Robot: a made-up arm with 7 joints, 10 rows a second.
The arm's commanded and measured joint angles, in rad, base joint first. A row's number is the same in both.
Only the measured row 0 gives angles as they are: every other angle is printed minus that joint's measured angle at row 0.
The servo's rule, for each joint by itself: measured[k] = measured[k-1] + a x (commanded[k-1-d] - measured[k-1]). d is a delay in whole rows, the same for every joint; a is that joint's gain. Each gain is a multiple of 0.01, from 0.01 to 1. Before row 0 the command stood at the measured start. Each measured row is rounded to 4 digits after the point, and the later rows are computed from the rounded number. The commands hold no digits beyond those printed.
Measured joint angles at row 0:
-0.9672 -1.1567 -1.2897 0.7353 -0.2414 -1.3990 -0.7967
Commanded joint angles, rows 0 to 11:
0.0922 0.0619 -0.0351 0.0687 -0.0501 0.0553 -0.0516
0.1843 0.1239 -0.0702 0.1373 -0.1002 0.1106 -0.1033
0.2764 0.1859 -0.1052 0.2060 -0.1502 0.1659 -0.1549
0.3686 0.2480 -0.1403 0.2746 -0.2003 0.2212 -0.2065
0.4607 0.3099 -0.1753 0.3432 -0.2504 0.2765 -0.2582
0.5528 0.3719 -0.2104 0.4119 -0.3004 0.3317 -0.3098
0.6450 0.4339 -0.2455 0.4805 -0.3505 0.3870 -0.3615
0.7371 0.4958 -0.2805 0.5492 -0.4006 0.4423 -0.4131
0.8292 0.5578 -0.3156 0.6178 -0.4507 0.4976 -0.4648
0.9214 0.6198 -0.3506 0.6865 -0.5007 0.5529 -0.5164
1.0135 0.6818 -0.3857 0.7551 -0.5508 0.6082 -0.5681
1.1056 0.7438 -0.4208 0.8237 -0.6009 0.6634 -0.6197
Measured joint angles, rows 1 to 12:
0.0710 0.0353 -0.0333 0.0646 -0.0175 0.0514 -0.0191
0.1582 0.0858 -0.0684 0.1329 -0.0464 0.1065 -0.0503
0.2492 0.1429 -0.1034 0.2016 -0.0827 0.1617 -0.0890
0.3411 0.2028 -0.1385 0.2702 -0.1239 0.2170 -0.1325
0.4332 0.2638 -0.1735 0.3388 -0.1682 0.2723 -0.1790
0.5253 0.3254 -0.2086 0.4075 -0.2145 0.3275 -0.2274
0.6175 0.3872 -0.2437 0.4761 -0.2621 0.3828 -0.2770
0.7096 0.4491 -0.2787 0.5448 -0.3106 0.4381 -0.3274
0.8017 0.5111 -0.3138 0.6134 -0.3596 0.4934 -0.3782
0.8939 0.5731 -0.3488 0.6821 -0.4090 0.5487 -0.4293
0.9860 0.6351 -0.3839 0.7507 -0.4586 0.6040 -0.4807
1.0781 0.6971 -0.4190 0.8193 -0.5084 0.6592 -0.5321
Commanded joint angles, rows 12 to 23:
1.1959 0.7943 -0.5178 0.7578 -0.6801 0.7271 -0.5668
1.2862 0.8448 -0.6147 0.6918 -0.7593 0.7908 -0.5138
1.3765 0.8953 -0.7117 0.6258 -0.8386 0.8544 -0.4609
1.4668 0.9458 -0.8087 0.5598 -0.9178 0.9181 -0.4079
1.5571 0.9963 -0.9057 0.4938 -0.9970 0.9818 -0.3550
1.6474 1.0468 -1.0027 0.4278 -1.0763 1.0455 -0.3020
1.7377 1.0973 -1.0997 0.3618 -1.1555 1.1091 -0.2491
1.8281 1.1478 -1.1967 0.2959 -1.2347 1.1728 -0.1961
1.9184 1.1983 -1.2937 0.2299 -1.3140 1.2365 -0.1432
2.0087 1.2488 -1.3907 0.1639 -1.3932 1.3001 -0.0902
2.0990 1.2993 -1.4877 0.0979 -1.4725 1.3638 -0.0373
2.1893 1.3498 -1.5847 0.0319 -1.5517 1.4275 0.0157
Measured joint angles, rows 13 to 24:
1.1688 0.7525 -0.5129 0.7615 -0.5685 0.7223 -0.5449
1.2592 0.8051 -0.6096 0.6960 -0.6353 0.7860 -0.5334
1.3495 0.8565 -0.7066 0.6300 -0.7065 0.8496 -0.5066
1.4398 0.9074 -0.8036 0.5640 -0.7805 0.9133 -0.4701
1.5301 0.9581 -0.9006 0.4980 -0.8563 0.9770 -0.4275
1.6204 1.0087 -0.9976 0.4320 -0.9333 1.0407 -0.3811
1.7107 1.0592 -1.0946 0.3660 -1.0111 1.1043 -0.3323
1.8011 1.1097 -1.1916 0.3001 -1.0894 1.1680 -0.2819
1.8914 1.1602 -1.2886 0.2341 -1.1680 1.2317 -0.2306
1.9817 1.2107 -1.3856 0.1681 -1.2468 1.2953 -0.1787
2.0720 1.2612 -1.4826 0.1021 -1.3258 1.3590 -0.1264
2.1623 1.3117 -1.5796 0.0361 -1.4049 1.4227 -0.0738

